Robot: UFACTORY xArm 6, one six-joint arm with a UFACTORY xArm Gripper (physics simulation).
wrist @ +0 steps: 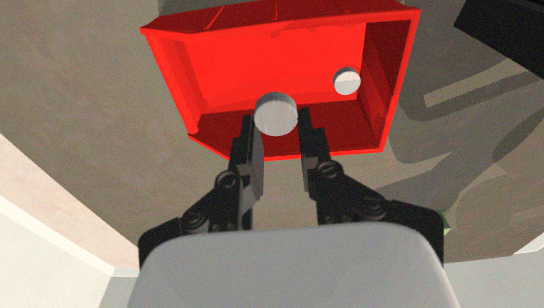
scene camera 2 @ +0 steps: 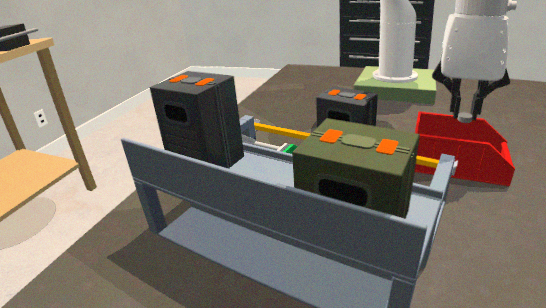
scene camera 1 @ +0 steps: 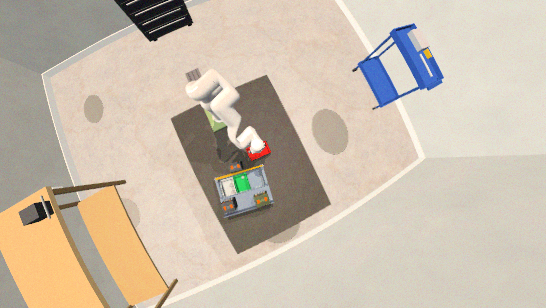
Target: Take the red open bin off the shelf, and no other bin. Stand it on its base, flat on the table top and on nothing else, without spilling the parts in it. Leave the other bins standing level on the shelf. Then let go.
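Note:
The red open bin stands upright on its base on the dark table top, apart from the grey shelf. A small round grey part lies inside it. My gripper is shut on another round grey part, at the bin's open top; its exact height over the bin floor is unclear. The green bin and the white bin sit side by side on the shelf; the shelf hides most of them in scene camera 2.
A tall black case and an olive case stand on the shelf. A smaller dark case stands between the shelf and the arm's green base. A yellow bar runs along the shelf's arm side.

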